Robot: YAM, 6 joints.
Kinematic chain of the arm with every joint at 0, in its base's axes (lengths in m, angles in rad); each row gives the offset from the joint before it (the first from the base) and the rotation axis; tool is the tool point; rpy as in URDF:
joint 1: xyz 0 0 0.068 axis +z
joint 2: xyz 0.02 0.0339 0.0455 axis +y
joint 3: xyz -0.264 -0.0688 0 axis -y
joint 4: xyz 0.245 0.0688 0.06 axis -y
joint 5: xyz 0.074 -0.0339 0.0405 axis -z
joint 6: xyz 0.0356 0 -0.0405 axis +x
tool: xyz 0 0 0 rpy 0 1.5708 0
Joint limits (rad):
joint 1: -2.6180..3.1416
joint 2: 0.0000..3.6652
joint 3: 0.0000..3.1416
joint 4: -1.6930..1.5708
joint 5: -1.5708..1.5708
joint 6: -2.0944..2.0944
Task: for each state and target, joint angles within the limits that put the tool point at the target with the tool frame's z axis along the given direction. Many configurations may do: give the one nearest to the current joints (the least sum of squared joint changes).
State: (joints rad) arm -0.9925 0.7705 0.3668 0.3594 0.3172 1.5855
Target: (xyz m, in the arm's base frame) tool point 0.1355 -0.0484 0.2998 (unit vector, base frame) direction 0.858 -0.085 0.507
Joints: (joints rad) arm -0.4080 0.5833 0.2796 0.8568 -0.2655 1.5855
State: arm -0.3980 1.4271 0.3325 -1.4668 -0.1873 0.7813
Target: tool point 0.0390 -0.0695 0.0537 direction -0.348 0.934 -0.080
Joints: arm -1.1070 2.2748 0.4550 -1.2412 -0.1067 0.7813
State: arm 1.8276 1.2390 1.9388 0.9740 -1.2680 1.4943
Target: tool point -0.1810 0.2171 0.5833 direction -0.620 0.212 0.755
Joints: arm 2.2196 1.4865 1.7412 0.6921 -0.3747 1.4943
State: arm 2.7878 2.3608 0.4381 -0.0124 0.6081 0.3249
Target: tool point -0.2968 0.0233 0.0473 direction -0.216 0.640 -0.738
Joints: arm 3.1398 1.9929 0.7707 -0.0624 0.6936 0.3249
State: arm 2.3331 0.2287 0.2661 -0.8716 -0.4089 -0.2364
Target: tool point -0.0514 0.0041 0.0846 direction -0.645 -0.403 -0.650
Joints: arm 2.5665 0.0028 0.0020 -1.1100 -0.7597 -0.2364
